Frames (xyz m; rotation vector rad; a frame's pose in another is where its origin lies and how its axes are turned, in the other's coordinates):
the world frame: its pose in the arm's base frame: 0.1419 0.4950 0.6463 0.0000 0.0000 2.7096
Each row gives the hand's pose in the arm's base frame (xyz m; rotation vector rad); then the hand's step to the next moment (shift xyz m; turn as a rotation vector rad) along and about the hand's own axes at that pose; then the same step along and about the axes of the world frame.
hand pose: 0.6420 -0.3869 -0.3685 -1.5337 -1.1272 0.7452
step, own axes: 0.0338 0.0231 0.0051 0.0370 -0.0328 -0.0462
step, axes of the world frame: 0.0009 -0.0359 -0.0204 -0.0340 -0.0348 0.0471
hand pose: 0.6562 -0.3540 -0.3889 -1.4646 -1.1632 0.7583
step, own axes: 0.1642 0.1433 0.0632 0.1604 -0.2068 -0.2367
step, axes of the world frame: 0.0465 -0.1789 -0.1316 -0.1685 -0.1438 0.2747
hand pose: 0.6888 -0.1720 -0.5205 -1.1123 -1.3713 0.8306
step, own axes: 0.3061 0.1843 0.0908 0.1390 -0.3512 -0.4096
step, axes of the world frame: 0.1840 -0.3075 -0.0864 -0.3371 -0.1280 0.4247
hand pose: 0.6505 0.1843 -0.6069 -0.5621 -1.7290 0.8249
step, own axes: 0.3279 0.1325 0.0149 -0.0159 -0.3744 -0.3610
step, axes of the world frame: 0.2396 -0.2401 0.1012 -0.3961 -0.0024 0.3374
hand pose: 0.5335 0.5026 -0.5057 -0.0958 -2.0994 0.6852
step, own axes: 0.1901 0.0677 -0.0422 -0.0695 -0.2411 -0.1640
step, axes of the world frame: 0.1404 -0.0842 0.1253 -0.2586 0.0502 0.1430
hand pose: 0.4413 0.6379 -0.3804 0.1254 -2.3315 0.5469
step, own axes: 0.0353 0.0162 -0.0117 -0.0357 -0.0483 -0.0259
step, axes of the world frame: 0.0294 -0.0106 0.0259 -0.0641 0.0092 0.0094
